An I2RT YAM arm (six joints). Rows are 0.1 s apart.
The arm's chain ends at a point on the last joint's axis. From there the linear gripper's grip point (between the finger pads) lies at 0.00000 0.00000 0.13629 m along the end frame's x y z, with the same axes.
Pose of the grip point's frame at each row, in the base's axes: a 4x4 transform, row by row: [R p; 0 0 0 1], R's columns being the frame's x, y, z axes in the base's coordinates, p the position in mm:
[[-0.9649, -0.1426, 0.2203, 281.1], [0.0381, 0.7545, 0.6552, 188.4], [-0.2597, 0.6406, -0.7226, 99.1], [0, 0, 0, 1]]
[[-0.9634, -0.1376, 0.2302, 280.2], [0.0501, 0.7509, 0.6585, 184.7], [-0.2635, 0.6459, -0.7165, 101.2], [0, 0, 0, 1]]
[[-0.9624, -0.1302, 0.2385, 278.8], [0.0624, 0.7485, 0.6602, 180.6], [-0.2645, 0.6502, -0.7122, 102.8], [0, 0, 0, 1]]
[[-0.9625, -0.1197, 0.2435, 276.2], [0.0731, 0.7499, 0.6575, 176.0], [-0.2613, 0.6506, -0.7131, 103.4], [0, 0, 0, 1]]
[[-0.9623, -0.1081, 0.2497, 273.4], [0.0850, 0.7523, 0.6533, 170.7], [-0.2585, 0.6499, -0.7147, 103.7], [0, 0, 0, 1]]
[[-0.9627, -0.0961, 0.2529, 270.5], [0.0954, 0.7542, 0.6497, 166.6], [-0.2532, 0.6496, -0.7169, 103.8], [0, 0, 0, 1]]
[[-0.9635, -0.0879, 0.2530, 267.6], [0.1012, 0.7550, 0.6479, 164.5], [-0.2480, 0.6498, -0.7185, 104.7], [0, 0, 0, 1]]
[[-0.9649, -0.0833, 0.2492, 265.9], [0.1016, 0.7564, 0.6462, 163.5], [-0.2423, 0.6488, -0.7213, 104.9], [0, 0, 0, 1]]
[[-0.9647, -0.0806, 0.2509, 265.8], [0.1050, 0.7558, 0.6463, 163.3], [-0.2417, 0.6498, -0.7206, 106.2], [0, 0, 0, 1]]
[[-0.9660, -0.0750, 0.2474, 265.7], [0.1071, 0.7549, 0.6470, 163.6], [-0.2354, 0.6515, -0.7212, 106.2], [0, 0, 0, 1]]
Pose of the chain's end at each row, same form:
[[-0.9649, -0.1426, 0.2203, 251.1], [0.0381, 0.7545, 0.6552, 99.1], [-0.2597, 0.6406, -0.7226, 197.6], [0, 0, 0, 1]]
[[-0.9634, -0.1376, 0.2302, 248.8], [0.0501, 0.7509, 0.6585, 95.0], [-0.2635, 0.6459, -0.7165, 198.9], [0, 0, 0, 1]]
[[-0.9624, -0.1302, 0.2385, 246.3], [0.0624, 0.7485, 0.6602, 90.6], [-0.2645, 0.6502, -0.7122, 199.9], [0, 0, 0, 1]]
[[-0.9625, -0.1197, 0.2435, 243.0], [0.0731, 0.7499, 0.6575, 86.4], [-0.2613, 0.6506, -0.7131, 200.6], [0, 0, 0, 1]]
[[-0.9623, -0.1081, 0.2497, 239.4], [0.0850, 0.7523, 0.6533, 81.7], [-0.2585, 0.6499, -0.7147, 201.1], [0, 0, 0, 1]]
[[-0.9627, -0.0961, 0.2529, 236.0], [0.0954, 0.7542, 0.6497, 78.1], [-0.2532, 0.6496, -0.7169, 201.5], [0, 0, 0, 1]]
[[-0.9635, -0.0879, 0.2530, 233.1], [0.1012, 0.7550, 0.6479, 76.2], [-0.2480, 0.6498, -0.7185, 202.6], [0, 0, 0, 1]]
[[-0.9649, -0.0833, 0.2492, 231.9], [0.1016, 0.7564, 0.6462, 75.4], [-0.2423, 0.6488, -0.7213, 203.2], [0, 0, 0, 1]]
[[-0.9647, -0.0806, 0.2509, 231.6], [0.1050, 0.7558, 0.6463, 75.2], [-0.2417, 0.6498, -0.7206, 204.4], [0, 0, 0, 1]]
[[-0.9660, -0.0750, 0.2474, 232.0], [0.1071, 0.7549, 0.6470, 75.4], [-0.2354, 0.6515, -0.7212, 204.5], [0, 0, 0, 1]]

